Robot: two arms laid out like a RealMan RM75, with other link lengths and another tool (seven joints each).
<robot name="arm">
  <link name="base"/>
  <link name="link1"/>
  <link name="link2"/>
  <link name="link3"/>
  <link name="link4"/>
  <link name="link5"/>
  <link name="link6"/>
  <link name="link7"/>
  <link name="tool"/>
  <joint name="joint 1" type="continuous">
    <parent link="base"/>
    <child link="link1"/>
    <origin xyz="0 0 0.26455" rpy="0 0 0"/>
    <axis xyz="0 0 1"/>
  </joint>
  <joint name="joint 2" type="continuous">
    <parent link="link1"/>
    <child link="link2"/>
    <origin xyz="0 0 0" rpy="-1.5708 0 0"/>
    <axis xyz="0 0 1"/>
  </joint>
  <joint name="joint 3" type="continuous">
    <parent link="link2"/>
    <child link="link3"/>
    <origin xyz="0 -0.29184 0" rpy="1.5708 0 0"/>
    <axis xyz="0 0 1"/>
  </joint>
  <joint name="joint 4" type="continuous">
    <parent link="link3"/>
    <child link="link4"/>
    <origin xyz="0 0 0" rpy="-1.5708 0 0"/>
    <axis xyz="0 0 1"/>
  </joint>
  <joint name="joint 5" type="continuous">
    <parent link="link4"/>
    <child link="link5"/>
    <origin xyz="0 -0.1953 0" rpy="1.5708 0 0"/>
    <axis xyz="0 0 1"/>
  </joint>
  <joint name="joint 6" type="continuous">
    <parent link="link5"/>
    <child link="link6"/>
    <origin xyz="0 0 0" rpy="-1.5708 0 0"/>
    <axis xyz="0 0 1"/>
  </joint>
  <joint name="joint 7" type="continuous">
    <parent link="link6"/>
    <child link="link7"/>
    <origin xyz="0 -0.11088 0" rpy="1.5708 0 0"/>
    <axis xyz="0 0 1"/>
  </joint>
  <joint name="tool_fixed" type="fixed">
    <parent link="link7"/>
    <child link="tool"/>
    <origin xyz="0.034 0.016 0.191" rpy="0 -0.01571 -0.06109"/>
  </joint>
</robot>
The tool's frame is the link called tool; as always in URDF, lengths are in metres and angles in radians. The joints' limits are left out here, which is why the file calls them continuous.
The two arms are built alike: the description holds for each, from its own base.
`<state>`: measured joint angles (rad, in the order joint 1, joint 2, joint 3, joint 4, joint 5, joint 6, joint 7); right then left.
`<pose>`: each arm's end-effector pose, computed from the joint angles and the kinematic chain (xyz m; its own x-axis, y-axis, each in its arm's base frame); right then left.
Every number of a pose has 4 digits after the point.
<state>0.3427 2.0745 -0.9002 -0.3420 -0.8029 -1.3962 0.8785 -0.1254 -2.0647 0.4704 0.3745 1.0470 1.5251 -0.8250</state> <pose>0.2613 0.4624 0.0114 0.4399 0.1634 -0.8830 -0.7783 -0.4211 -0.4657 -0.3398 0.3711 0.1455 0.4711 -0.1836 0.8628 0.8539 -0.1505 -0.4982</pose>
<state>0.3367 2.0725 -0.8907 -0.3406 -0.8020 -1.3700 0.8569 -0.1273 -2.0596 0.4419 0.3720 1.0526 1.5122 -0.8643</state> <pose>0.2741 0.4649 0.0129 0.4649 0.1581 -0.8711 -0.7822 -0.3876 -0.4878 -0.3488 0.3716 0.1542 0.4419 -0.1819 0.8784 0.8749 -0.1290 -0.4668</pose>
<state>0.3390 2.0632 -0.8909 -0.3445 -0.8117 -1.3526 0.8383 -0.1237 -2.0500 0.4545 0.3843 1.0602 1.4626 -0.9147</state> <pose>0.2795 0.4679 0.0136 0.4972 0.1555 -0.8536 -0.7671 -0.3809 -0.5162 -0.3621 0.3766 0.1540 0.4218 -0.1393 0.8959 0.8923 -0.1115 -0.4374</pose>
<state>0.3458 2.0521 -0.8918 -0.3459 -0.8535 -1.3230 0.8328 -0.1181 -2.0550 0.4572 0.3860 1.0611 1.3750 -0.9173</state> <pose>0.2857 0.4703 0.0046 0.5368 0.1235 -0.8346 -0.7467 -0.3909 -0.5382 -0.3885 0.3812 0.1477 0.4219 -0.0860 0.9026 0.9039 -0.0383 -0.4261</pose>
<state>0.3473 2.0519 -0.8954 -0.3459 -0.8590 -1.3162 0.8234 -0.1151 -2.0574 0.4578 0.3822 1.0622 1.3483 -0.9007</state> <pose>0.2866 0.4708 0.0017 0.5489 0.1192 -0.8274 -0.7392 -0.3929 -0.5470 -0.3973 0.3814 0.1437 0.4329 -0.0669 0.8990 0.9006 -0.0124 -0.4346</pose>
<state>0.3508 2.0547 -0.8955 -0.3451 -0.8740 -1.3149 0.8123 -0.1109 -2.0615 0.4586 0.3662 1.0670 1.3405 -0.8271</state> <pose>0.2848 0.4703 -0.0039 0.5612 0.1156 -0.8196 -0.7276 -0.4032 -0.5550 -0.4011 0.3795 0.1338 0.4841 -0.0488 0.8736 0.8747 0.0026 -0.4846</pose>
